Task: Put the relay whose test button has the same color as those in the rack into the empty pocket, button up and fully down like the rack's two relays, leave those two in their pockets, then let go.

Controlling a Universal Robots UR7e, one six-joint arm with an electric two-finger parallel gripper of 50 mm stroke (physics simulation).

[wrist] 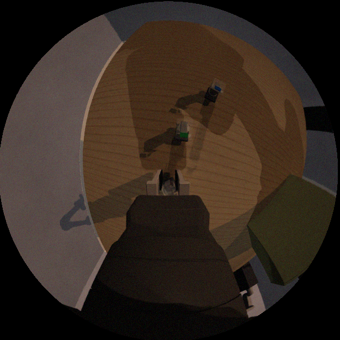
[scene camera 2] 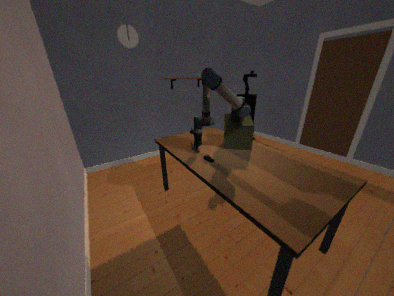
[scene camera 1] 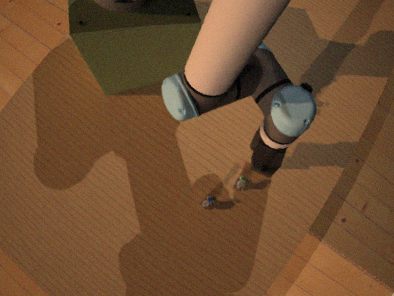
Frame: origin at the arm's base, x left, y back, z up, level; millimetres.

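Seen in the pictures: gripper, fingertip midpoint: [scene camera 2: 196, 150]; arm's base, link origin: [scene camera 2: 236, 118].
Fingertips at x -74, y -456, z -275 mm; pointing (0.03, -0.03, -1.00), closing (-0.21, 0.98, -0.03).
Pixels of each thing's top centre, then the offset from my fingertips to it. Level surfaces: height alone.
- relay with a green button, top centre: [scene camera 1: 241, 181] dx -74, dy +6, dz +32 mm
- relay with a blue button, top centre: [scene camera 1: 207, 202] dx -163, dy +45, dz +32 mm
- wooden table, surface height: dz -11 mm
My gripper [wrist: 168, 175] [scene camera 2: 196, 148] points down at the table, shut on a clear-cased relay [wrist: 170, 188]. The held relay's button is hidden by the gripper body. In scene camera 1 the fingertips are hidden under the arm. A relay with a green button [scene camera 1: 241, 183] [wrist: 183, 131] stands on the table close beside the gripper. A relay with a blue button [scene camera 1: 208, 202] [wrist: 214, 92] stands farther off, past the green one. Neither touches the fingers. The rack and its two relays cannot be made out in these views.
The wooden table [scene camera 2: 300, 200] [scene camera 1: 65, 225] carries the relays, with broad arm shadows across it. A green pedestal [scene camera 1: 145, 57] [scene camera 2: 239, 136] [wrist: 295, 227] stands at the arm's base. The table's long edge and a pale wall [wrist: 45, 130] are to the left in the wrist view.
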